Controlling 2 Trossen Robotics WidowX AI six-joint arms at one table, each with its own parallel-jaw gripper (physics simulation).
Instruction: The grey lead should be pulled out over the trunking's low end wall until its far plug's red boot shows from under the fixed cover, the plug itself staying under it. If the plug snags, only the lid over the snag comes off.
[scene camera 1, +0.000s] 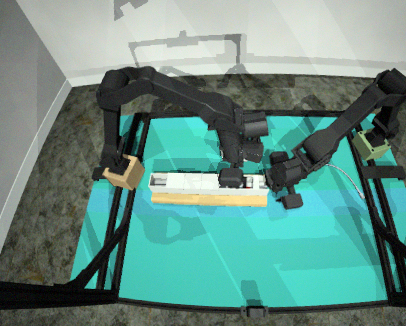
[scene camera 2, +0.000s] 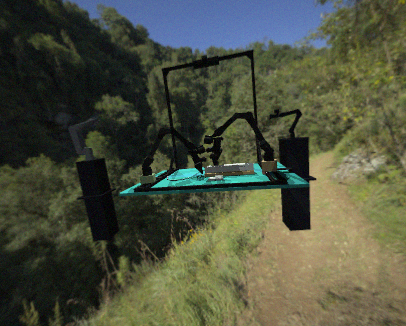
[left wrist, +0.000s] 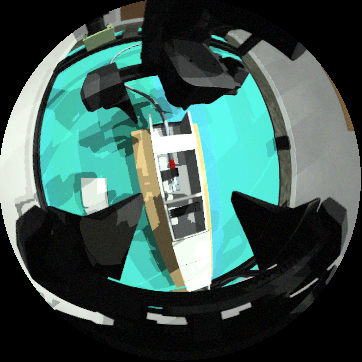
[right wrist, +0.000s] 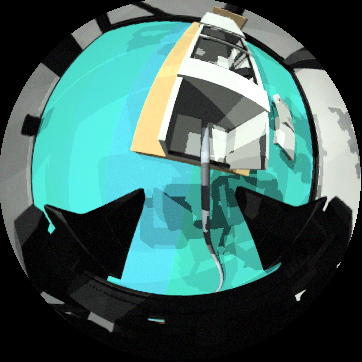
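Seen in the pictures: left gripper, fingertip midpoint: (scene camera 2: 215, 162) (left wrist: 188, 196); right gripper, fingertip midpoint: (scene camera 2: 202, 173) (right wrist: 191, 192); left arm's base at its link origin: (scene camera 1: 119, 165) (scene camera 2: 269, 160); right arm's base at its link origin: (scene camera 1: 374, 139) (scene camera 2: 147, 174).
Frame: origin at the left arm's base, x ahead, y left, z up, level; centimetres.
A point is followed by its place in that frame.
White trunking (scene camera 1: 207, 191) (right wrist: 267, 90) sits on a tan base. The grey lead (left wrist: 154, 100) {x 53.9, y 10.2, z -5.1 cm} (right wrist: 205, 175) {x 51.2, y 8.6, z -4.8 cm} passes under the white fixed cover (left wrist: 174, 144) {x 46.2, y 7.2, z -1.8 cm} (right wrist: 220, 81) and out over the low end. The red boot (left wrist: 172, 164) {x 44.1, y 6.5, z -5.9 cm} shows in the open bay on the inner side of that cover, beside a dark crosspiece; plug detail is unclear. White lids (left wrist: 194, 252) {x 31.5, y 3.4, z -1.8 cm} cover the trunking beyond the open bays. My left gripper (scene camera 1: 232, 175) {x 41.1, y 6.1, z 0.9 cm} (left wrist: 188, 196) {x 41.1, y 6.1, z 0.9 cm} is open above the trunking. My right gripper (scene camera 1: 284, 181) (right wrist: 191, 192) {x 52.8, y 8.9, z -7.5 cm} is open just outside the low end, the lead between its spread fingers, not clamped.
Loose white lids (left wrist: 94, 187) {x 39.7, y 20.2, z -8.2 cm} (right wrist: 284, 125) {x 37.0, y 19.7, z -8.2 cm} lie on the table beside the trunking. The lead's outer length (scene camera 1: 345, 177) {x 79.9, y 21.6, z -9.0 cm} curves across the mat toward the right arm's green base block (scene camera 1: 371, 145) {x 86.3, y 32.5, z -1.5 cm}. A tan block (scene camera 1: 127, 172) {x 4.3, y -1.5, z 0.0 cm} stands at the left arm's base. Both forearms are close together.
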